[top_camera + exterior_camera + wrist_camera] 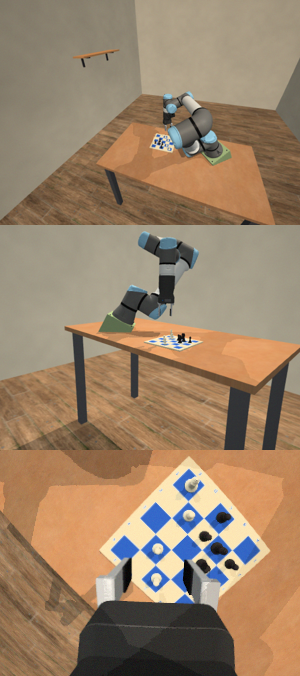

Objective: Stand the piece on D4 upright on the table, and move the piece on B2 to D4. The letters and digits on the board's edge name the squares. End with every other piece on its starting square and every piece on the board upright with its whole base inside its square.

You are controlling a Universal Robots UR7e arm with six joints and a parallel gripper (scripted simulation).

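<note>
Now: the blue-and-cream chessboard 30 mm ahead of my hand, 40 mm to the left of it and 150 mm below it.
</note>
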